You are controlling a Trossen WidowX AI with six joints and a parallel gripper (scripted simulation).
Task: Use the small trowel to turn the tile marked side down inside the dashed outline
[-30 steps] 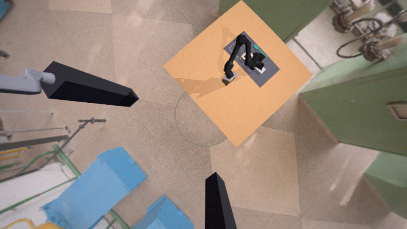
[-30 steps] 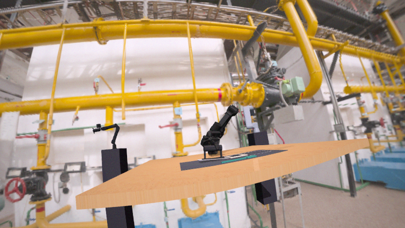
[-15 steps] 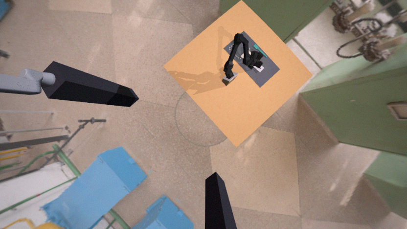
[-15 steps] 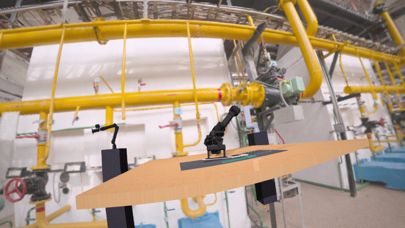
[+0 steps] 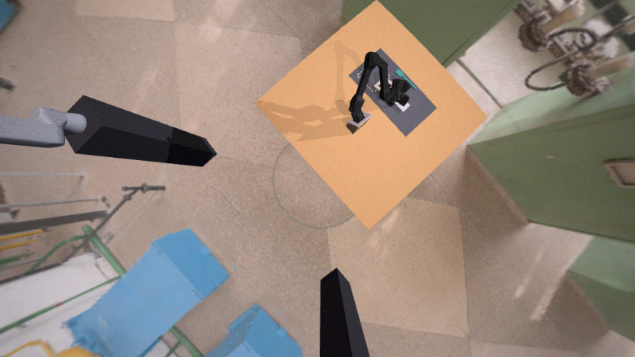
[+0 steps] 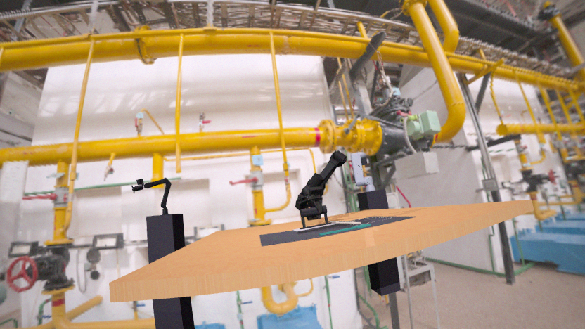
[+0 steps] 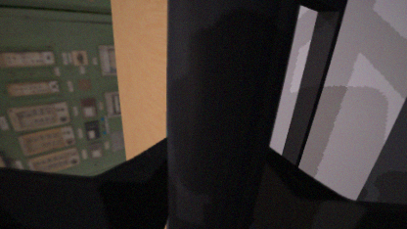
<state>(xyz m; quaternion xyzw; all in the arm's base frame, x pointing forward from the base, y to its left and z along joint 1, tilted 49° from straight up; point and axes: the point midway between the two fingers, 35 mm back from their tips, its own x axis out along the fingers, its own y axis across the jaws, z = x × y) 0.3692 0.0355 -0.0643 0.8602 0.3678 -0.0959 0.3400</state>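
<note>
The grey mat lies 80 mm below my gripper tip and 50 mm to the left of it. Round my gripper tip: teal trowel: 140 mm ahead, 80 mm to the left, 60 mm below; small trowel: 30 mm behind, 10 mm below; tile: 110 mm to the left, 50 mm below, 30 mm behind.
</note>
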